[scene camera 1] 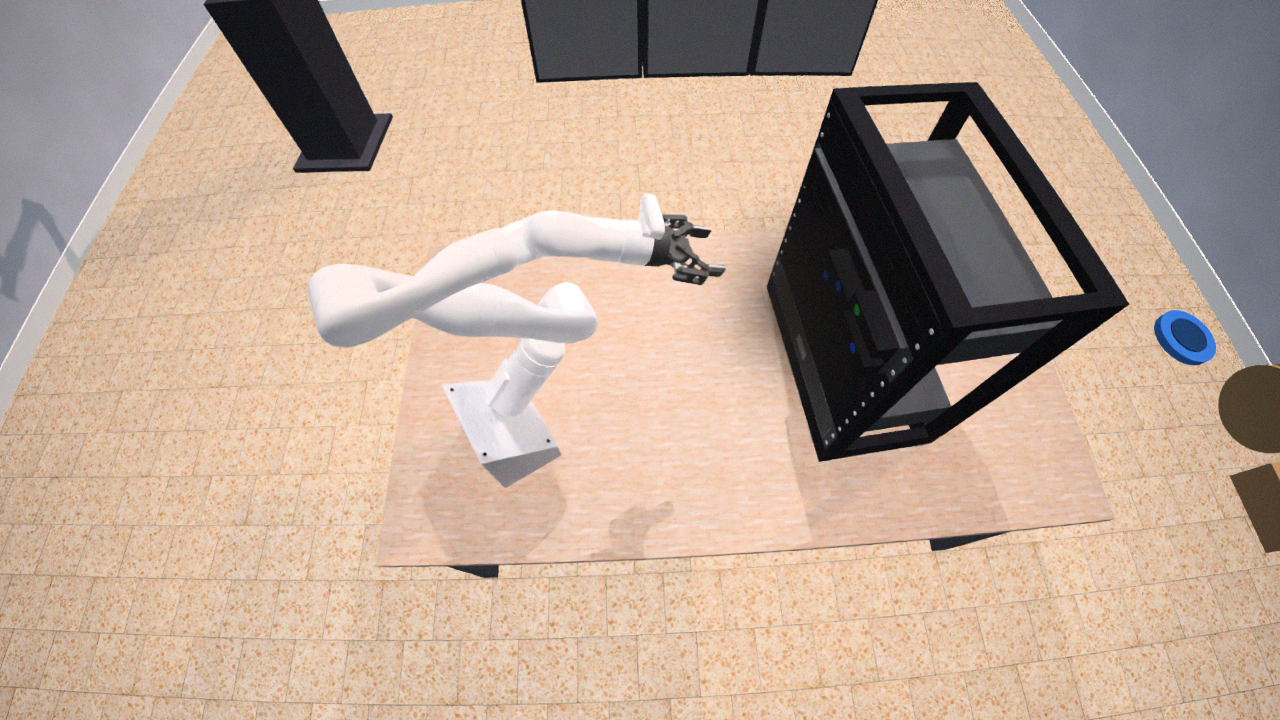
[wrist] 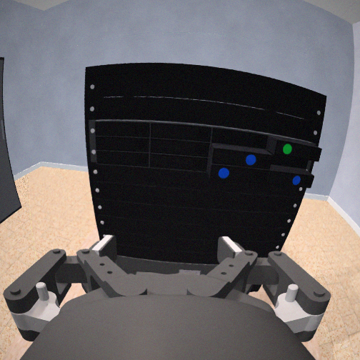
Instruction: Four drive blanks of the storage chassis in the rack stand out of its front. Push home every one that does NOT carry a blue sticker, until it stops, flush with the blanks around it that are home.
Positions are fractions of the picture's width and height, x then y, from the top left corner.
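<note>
There is my gripper, at (wrist: 0.46,0.69). A black rack (scene camera 1: 0.71,0.31) (wrist: 0.47,0.49) is visible to me too, and I find the rack in the wrist view as well as in scene camera 1.
</note>
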